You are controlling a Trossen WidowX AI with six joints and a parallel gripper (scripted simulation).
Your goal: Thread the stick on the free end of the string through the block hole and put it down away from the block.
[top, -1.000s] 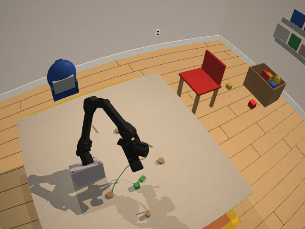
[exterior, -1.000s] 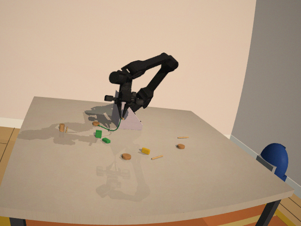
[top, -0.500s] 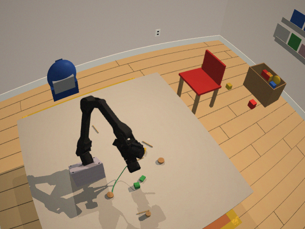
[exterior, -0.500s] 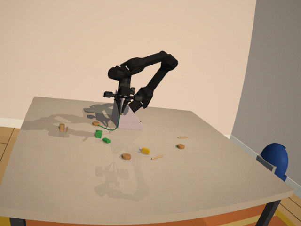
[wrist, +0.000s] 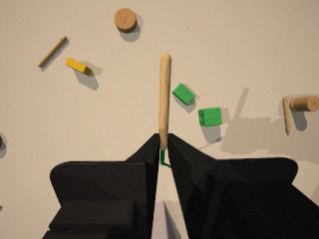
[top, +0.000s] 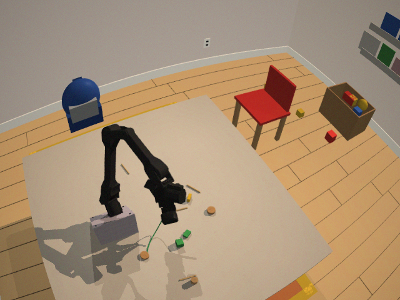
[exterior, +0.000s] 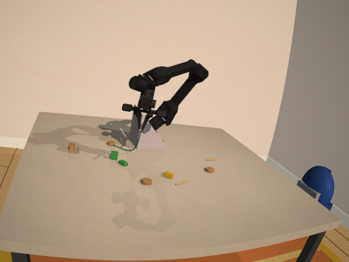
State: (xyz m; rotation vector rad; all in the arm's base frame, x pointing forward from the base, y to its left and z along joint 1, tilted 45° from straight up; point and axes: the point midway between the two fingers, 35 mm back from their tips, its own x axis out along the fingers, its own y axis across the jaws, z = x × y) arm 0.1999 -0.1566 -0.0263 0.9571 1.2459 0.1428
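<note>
Now: gripper tip 13 cm above the green block, 7 cm to the left of it and 3 cm short of it. Also, from my gripper tip: thin wooden stick 1 cm ahead, 1 cm above; then yellow block 15 cm ahead, 13 cm below, 9 cm to the left; then round wooden button 19 cm behind, 13 cm below, 7 cm to the right.
</note>
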